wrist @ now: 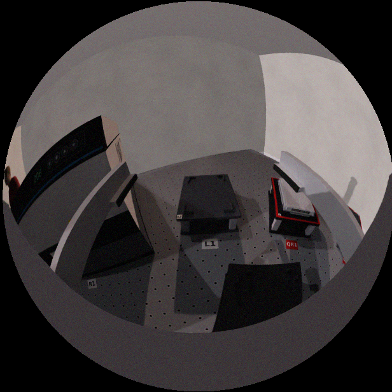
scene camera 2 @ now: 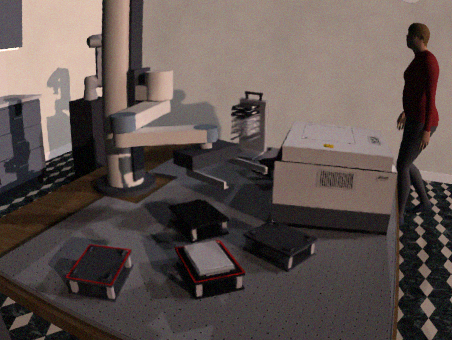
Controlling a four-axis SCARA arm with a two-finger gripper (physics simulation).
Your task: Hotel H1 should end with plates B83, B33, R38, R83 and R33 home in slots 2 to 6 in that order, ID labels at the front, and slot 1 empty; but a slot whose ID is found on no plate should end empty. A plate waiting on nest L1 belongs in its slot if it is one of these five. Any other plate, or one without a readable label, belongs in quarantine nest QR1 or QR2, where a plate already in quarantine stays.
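Seen in the pictures: gripper, fingertip midpoint: [scene camera 2: 247, 177]; arm's base at its link origin: [scene camera 2: 125, 185].
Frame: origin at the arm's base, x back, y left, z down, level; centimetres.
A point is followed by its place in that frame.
Observation:
Hotel H1 [scene camera 2: 262, 117] {x -36.1, y 61.5, z -18.8 cm} stands at the back in the scene view; its slots and labels are too small to read. Nest L1 [scene camera 2: 280, 242] {x -70.9, y -29.0, z -6.3 cm} [wrist: 207, 197] is a dark nest with no plate on it. Nest QR1 [scene camera 2: 220, 286] {x -62.1, y -47.2, z -1.8 cm} [wrist: 300, 220], red-rimmed, bears a pale plate [scene camera 2: 207, 258] {x -58.0, y -45.4, z -7.7 cm} [wrist: 295, 197] whose ID is unreadable. The other red-rimmed nest [scene camera 2: 99, 265] {x -35.7, y -58.9, z -6.3 cm}, at the front left in the scene view, bears no plate. My gripper [scene camera 2: 245, 178] {x -58.0, y -20.3, z -19.1 cm} [wrist: 206, 159] is open and empty, its fingers wide apart, behind the nests in the scene view and facing L1 in the wrist view.
A large white instrument [scene camera 2: 332, 187] {x -80.5, y -8.3, z -15.4 cm} [wrist: 75, 190] stands right of the gripper in the scene view, left in the wrist view. Another dark nest [scene camera 2: 200, 217] {x -45.6, y -23.8, z -6.3 cm} [wrist: 262, 295] stands between the gripper and QR1. A person [scene camera 2: 420, 95] walks beyond the table's right edge.

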